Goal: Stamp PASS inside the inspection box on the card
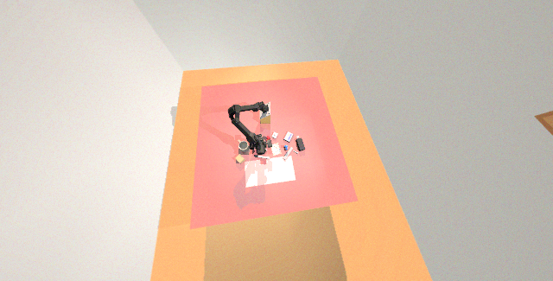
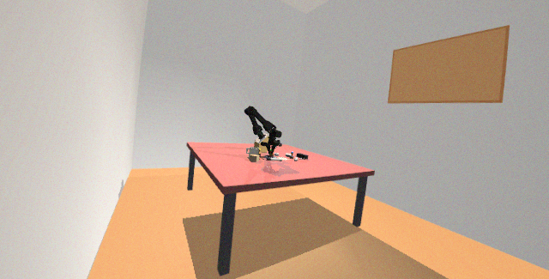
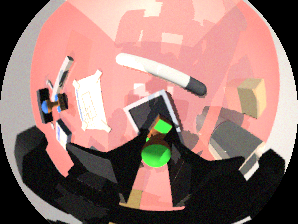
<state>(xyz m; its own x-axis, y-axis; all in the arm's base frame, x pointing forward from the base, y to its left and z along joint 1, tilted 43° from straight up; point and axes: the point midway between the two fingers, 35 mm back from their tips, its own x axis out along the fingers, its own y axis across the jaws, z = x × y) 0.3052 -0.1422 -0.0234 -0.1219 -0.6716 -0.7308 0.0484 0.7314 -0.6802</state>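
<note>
Now: the green-topped stamp right at my gripper tip. Round my gripper tip: red-topped stamp: 70 mm to the left, 70 mm behind, 20 mm below; card: 130 mm to the left, 40 mm below, 30 mm ahead; mug: 150 mm to the right, 40 mm behind.
</note>
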